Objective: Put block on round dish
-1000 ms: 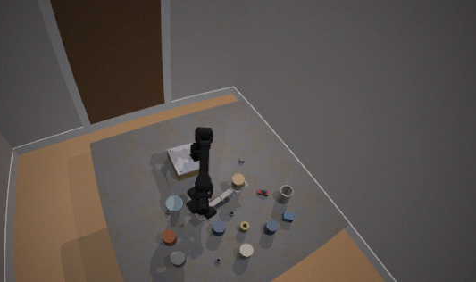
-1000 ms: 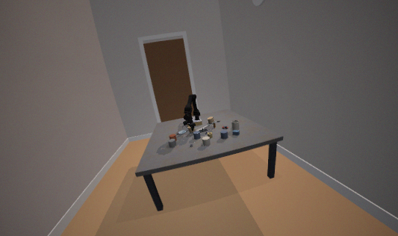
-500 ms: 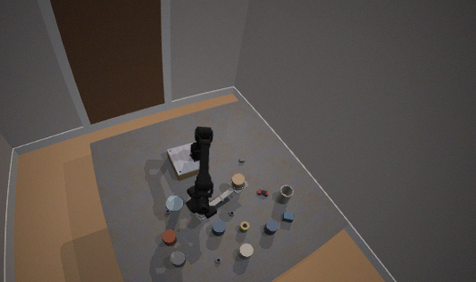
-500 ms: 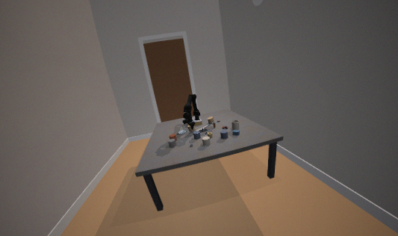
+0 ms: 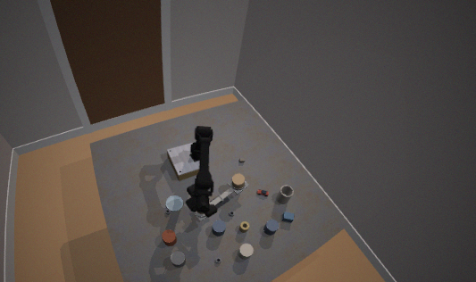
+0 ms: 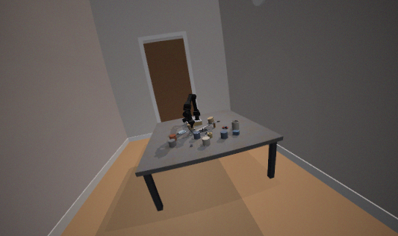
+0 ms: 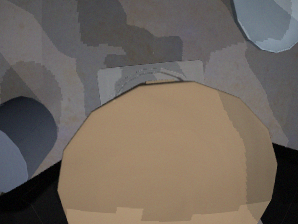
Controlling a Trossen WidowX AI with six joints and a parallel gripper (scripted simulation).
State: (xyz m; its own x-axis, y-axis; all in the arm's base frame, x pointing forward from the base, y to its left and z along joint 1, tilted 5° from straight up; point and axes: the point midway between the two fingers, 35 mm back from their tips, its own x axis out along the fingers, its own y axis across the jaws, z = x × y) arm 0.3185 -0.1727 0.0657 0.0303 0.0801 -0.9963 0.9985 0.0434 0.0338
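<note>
Right now my gripper tip is 50 mm above the grey block. Round my gripper tip: red-brown cylinder: 240 mm to the right, 50 mm below, 40 mm ahead; then tan cup: 20 mm to the right, 10 mm above; then round pale blue dish: 130 mm behind, 100 mm to the right, 80 mm below.
</note>
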